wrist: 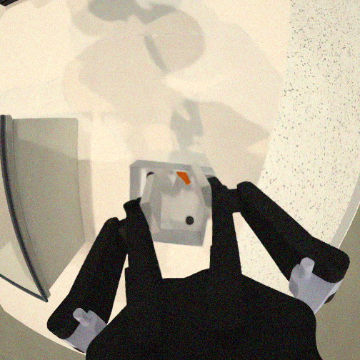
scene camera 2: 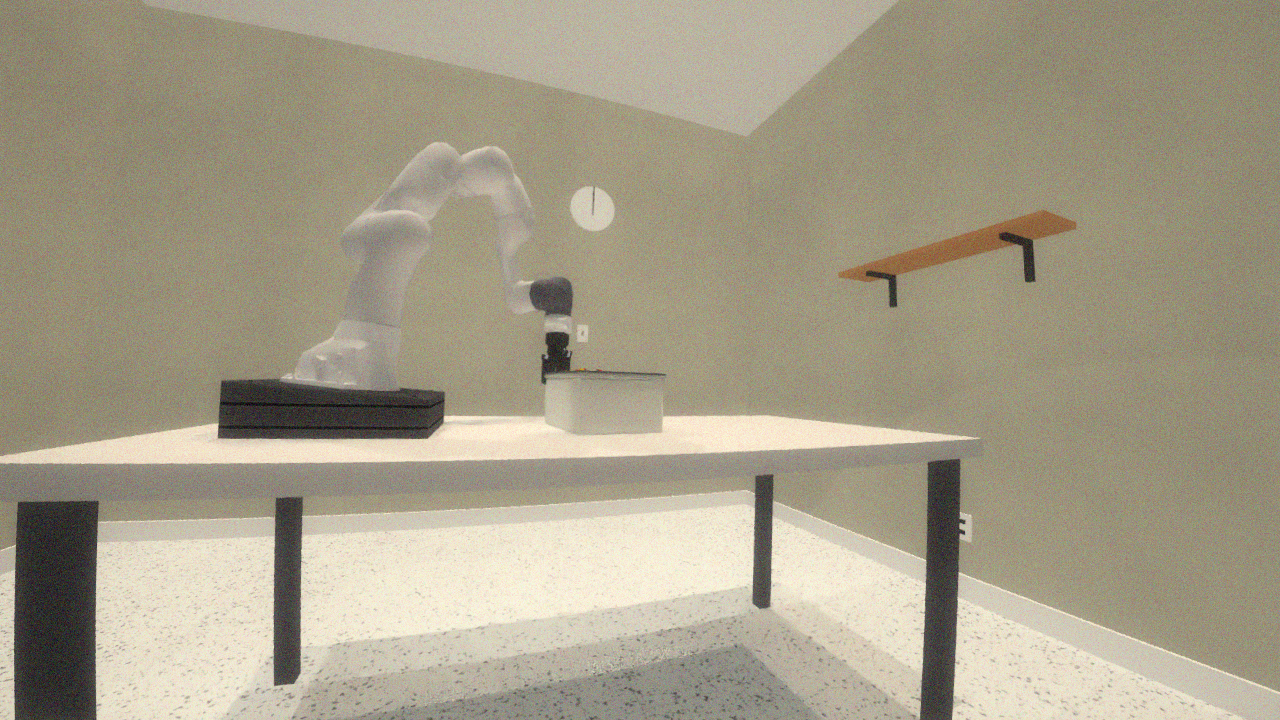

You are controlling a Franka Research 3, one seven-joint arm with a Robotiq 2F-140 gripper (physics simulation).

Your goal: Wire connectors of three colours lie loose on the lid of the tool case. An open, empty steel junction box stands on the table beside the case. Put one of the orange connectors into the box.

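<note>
The steel junction box [wrist: 180, 238] stands on the table below my gripper in the wrist view. It does not show in scene camera 2. An orange connector [wrist: 183, 177] shows inside the box near its upper wall in the wrist view, seen between the fingers. My gripper [wrist: 175, 180] is partly open and empty, its fingertips over the box. In scene camera 2 its fingertips are hidden behind the tool case [scene camera 2: 604, 404] [wrist: 45, 200]. Small orange and red connectors [scene camera 2: 583, 369] show at the edge of the lid there, too small to tell apart.
The case stands to the left of the box in the wrist view, with a dark lid rim. The table [scene camera 2: 483, 467] [wrist: 40, 65] ends to the right of the box, with speckled floor beyond. The arm's dark base block [scene camera 2: 331, 411] stands on the table.
</note>
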